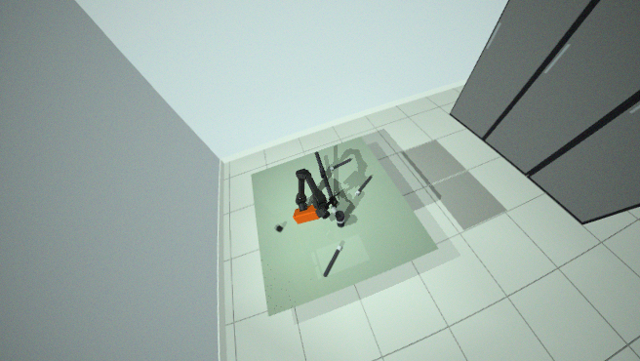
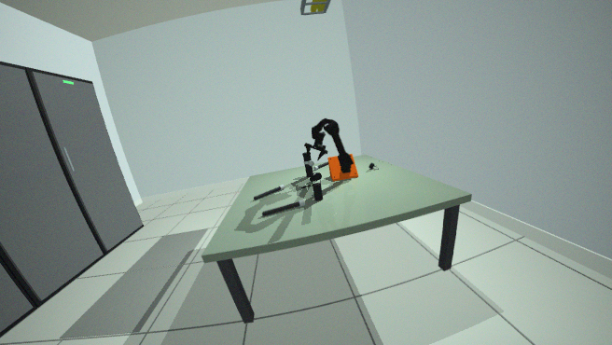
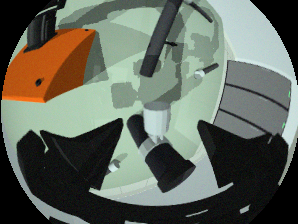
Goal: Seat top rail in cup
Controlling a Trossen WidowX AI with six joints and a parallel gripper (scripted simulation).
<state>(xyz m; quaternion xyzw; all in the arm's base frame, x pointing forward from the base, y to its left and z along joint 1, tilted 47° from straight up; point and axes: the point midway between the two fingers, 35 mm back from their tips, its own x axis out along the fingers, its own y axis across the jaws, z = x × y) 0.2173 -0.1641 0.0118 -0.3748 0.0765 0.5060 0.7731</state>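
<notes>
My gripper tip is now 30 mm short of the white part, 50 mm to the left of it and 30 mm above it. The rest, counted from my gripper tip: small dark part (490 mm behind, 20 mm to the left, 150 mm below).
</notes>
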